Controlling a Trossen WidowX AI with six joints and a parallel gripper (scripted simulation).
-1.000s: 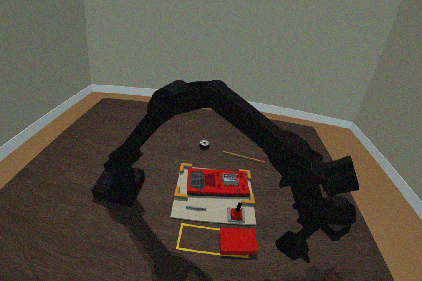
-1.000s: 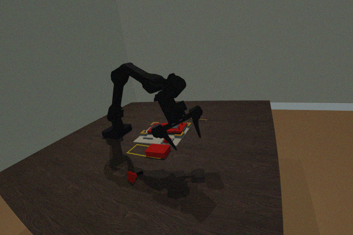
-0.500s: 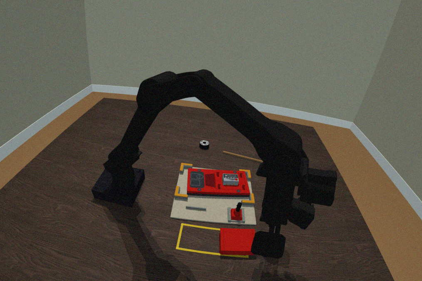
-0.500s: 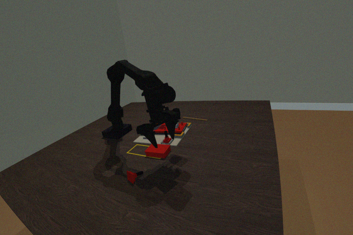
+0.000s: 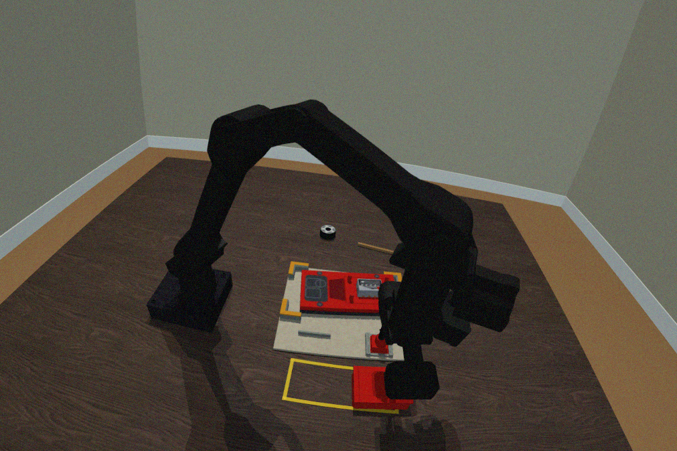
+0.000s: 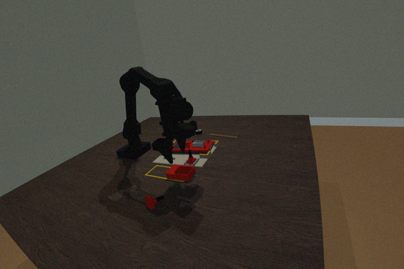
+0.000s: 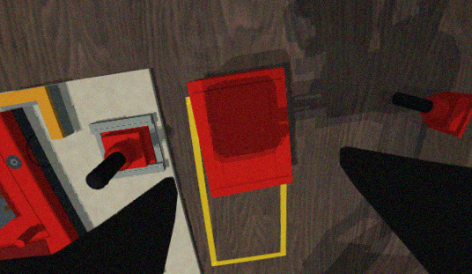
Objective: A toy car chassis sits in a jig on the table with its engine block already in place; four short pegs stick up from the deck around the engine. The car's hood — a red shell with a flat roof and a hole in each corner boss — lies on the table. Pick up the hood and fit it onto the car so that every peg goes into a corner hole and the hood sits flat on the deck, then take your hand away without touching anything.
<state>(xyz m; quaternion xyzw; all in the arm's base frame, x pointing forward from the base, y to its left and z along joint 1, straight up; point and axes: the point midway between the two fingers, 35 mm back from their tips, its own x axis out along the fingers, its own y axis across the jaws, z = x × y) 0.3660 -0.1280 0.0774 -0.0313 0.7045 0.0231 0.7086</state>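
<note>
Now: the red hood 60 mm below my gripper tip. Also, from my gripper tip: grey engine block 230 mm to the left, 50 mm below, 30 mm behind; then thin wooden stick 390 mm to the left, 70 mm below, 20 mm ahead; then pale plate 190 mm to the left, 70 mm below, 70 mm behind.
</note>
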